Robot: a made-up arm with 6 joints. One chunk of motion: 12 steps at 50 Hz.
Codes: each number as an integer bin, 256 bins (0 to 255) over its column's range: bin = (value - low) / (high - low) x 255, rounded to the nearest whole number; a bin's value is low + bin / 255 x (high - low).
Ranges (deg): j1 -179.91..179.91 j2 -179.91..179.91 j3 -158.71..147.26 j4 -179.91..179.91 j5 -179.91..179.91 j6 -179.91..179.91
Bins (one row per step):
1: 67 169 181 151 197 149
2: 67 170 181 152 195 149
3: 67 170 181 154 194 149
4: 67 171 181 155 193 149
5: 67 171 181 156 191 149
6: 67 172 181 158 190 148
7: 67 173 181 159 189 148
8: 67 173 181 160 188 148
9: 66 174 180 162 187 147
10: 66 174 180 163 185 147
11: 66 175 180 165 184 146
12: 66 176 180 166 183 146
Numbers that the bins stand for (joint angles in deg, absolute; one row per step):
1: -85.37 58.56 58.47 33.16 98.07 30.34
2: -85.37 59.97 58.47 34.57 95.25 30.34
3: -85.37 59.97 58.47 37.39 93.84 30.34
4: -85.37 61.38 58.47 38.80 92.42 30.34
5: -85.37 61.38 58.47 40.22 89.60 30.34
6: -85.37 62.79 58.47 43.04 88.19 28.93
7: -85.37 64.20 58.47 44.45 86.78 28.93
8: -85.37 64.20 58.47 45.86 85.37 28.93
9: -86.78 65.61 57.27 48.68 83.96 27.52
10: -86.78 65.61 57.27 50.09 81.14 27.52
11: -86.78 67.03 57.27 52.91 79.72 26.10
12: -86.78 68.44 57.27 54.33 78.31 26.10

